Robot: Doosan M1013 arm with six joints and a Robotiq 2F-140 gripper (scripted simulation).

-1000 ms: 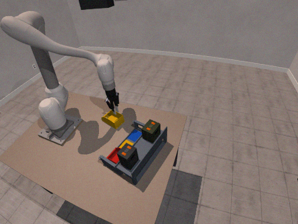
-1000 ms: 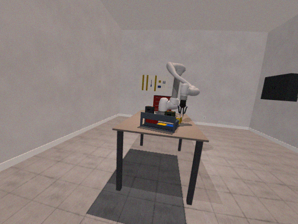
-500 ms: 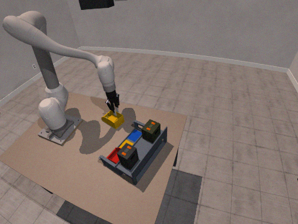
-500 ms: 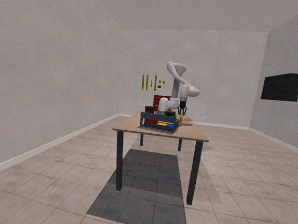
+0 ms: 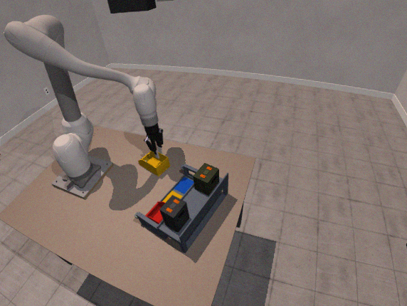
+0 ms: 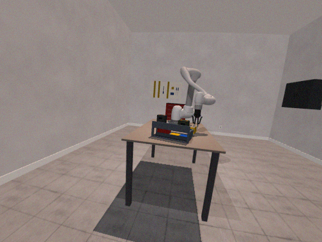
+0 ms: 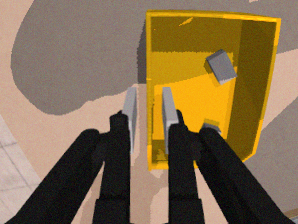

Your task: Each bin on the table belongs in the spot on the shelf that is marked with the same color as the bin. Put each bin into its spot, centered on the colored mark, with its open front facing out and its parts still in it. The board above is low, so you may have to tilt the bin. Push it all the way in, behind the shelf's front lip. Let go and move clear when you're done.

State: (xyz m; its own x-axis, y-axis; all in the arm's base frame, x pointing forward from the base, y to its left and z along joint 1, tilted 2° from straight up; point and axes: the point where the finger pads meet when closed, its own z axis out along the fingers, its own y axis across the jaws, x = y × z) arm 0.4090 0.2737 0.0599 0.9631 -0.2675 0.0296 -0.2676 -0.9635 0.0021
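Right now the yellow bin is 20 mm behind my hand, 50 mm to the right of it and 40 mm below it. The rest, counted from my hand: red bin (230 mm ahead, 360 mm to the right, 30 mm below); grey shelf (360 mm ahead, 270 mm to the right, 20 mm above).
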